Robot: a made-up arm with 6 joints. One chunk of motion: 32 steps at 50 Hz.
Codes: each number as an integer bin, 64 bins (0 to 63) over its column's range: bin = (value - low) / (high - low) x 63, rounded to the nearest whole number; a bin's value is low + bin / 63 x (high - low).
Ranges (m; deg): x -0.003..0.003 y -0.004..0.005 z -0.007..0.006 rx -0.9..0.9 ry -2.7..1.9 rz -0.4..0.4
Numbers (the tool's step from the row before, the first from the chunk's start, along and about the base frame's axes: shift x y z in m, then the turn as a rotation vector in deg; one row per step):
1: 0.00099 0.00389 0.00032 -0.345 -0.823 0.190
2: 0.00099 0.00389 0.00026 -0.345 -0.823 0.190
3: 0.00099 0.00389 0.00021 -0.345 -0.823 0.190
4: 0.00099 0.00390 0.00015 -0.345 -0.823 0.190
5: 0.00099 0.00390 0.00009 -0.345 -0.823 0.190
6: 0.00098 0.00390 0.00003 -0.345 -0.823 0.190
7: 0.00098 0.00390 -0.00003 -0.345 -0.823 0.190
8: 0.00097 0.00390 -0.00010 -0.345 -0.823 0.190
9: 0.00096 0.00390 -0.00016 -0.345 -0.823 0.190
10: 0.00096 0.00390 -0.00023 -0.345 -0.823 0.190
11: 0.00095 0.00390 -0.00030 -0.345 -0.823 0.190
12: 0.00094 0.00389 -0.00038 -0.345 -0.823 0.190
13: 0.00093 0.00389 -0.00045 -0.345 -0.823 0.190
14: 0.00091 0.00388 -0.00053 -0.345 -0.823 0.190
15: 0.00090 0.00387 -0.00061 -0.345 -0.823 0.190
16: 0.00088 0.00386 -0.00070 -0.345 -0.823 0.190
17: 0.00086 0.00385 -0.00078 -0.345 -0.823 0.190
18: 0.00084 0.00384 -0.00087 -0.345 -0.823 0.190
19: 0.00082 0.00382 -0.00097 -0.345 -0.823 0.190
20: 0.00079 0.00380 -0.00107 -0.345 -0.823 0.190
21: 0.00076 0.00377 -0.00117 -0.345 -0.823 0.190
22: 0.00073 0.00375 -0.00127 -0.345 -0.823 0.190
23: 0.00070 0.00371 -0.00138 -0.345 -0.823 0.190
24: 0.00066 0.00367 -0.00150 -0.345 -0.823 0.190
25: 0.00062 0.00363 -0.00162 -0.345 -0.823 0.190
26: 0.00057 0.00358 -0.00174 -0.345 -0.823 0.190
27: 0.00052 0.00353 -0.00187 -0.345 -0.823 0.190
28: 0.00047 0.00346 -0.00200 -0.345 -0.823 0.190
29: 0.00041 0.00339 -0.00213 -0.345 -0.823 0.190
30: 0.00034 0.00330 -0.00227 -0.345 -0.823 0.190
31: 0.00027 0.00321 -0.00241 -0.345 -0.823 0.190
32: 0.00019 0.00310 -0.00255 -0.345 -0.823 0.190
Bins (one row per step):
1: 42 55 35 19 26 46
2: 42 55 35 19 26 46
3: 42 55 35 19 26 46
4: 42 55 35 19 26 46
5: 42 55 34 19 26 46
6: 42 55 34 19 26 46
7: 42 55 34 19 26 46
8: 42 55 33 19 26 46
9: 42 55 33 19 26 46
10: 42 55 33 19 26 46
11: 41 55 32 19 26 46
12: 41 55 32 19 26 46
13: 41 55 32 19 26 46
14: 41 55 31 19 26 46
15: 41 55 31 19 26 46
16: 41 55 31 19 26 46
17: 41 55 30 19 26 46
18: 40 55 30 19 26 46
19: 40 55 29 19 26 46
20: 40 55 29 19 26 46
21: 39 54 28 19 26 46
22: 39 54 28 19 26 46
23: 39 54 27 19 26 46
24: 38 54 27 19 26 46
25: 38 53 26 19 26 46
26: 37 53 25 19 26 46
27: 37 53 25 19 26 46
28: 36 52 24 19 26 46
29: 36 52 24 19 26 46
30: 35 51 23 19 26 46
31: 34 50 22 19 26 46
32: 33 50 22 19 26 46

